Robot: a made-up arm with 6 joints.
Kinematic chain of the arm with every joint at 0, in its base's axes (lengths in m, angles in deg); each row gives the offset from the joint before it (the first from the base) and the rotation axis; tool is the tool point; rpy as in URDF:
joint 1: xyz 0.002 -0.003 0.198 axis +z
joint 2: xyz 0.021 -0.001 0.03 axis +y
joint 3: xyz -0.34 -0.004 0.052 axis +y
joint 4: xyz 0.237 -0.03 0.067 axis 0.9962 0 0.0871
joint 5: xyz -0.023 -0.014 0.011 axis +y
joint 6: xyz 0.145 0.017 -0.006 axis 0.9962 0 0.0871
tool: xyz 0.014 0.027 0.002 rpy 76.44 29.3 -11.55
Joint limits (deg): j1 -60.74..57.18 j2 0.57..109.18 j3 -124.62..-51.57 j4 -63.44..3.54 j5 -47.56..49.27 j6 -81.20..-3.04
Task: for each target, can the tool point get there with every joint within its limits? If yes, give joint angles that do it. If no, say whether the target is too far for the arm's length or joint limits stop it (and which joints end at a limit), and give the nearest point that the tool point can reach.
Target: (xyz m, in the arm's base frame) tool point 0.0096 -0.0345 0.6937
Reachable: yes | joints 42.98 23.73 -64.50 -27.96 -0.51 -50.65
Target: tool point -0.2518 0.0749 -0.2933
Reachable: no: joint limits stop it (at a limit: joint 1, joint 2, joint 3, joint 4, joint 5) | nearest point 0.1659 0.2398 0.2474 | short by 0.703 m
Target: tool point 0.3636 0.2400 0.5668
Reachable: yes | joints 34.46 85.69 -70.05 -32.94 -22.96 -67.40
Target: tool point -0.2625 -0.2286 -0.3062
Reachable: no: joint limits stop it (at a limit: joint 1, joint 2, joint 3) | nearest point 0.0695 -0.3117 0.2520 | short by 0.655 m
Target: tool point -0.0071 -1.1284 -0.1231
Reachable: no: too far | nearest point 0.1429 -0.4514 0.3029 | short by 0.814 m
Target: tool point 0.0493 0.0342 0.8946
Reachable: yes | joints 28.83 59.44 -109.81 -50.82 -25.63 -60.07
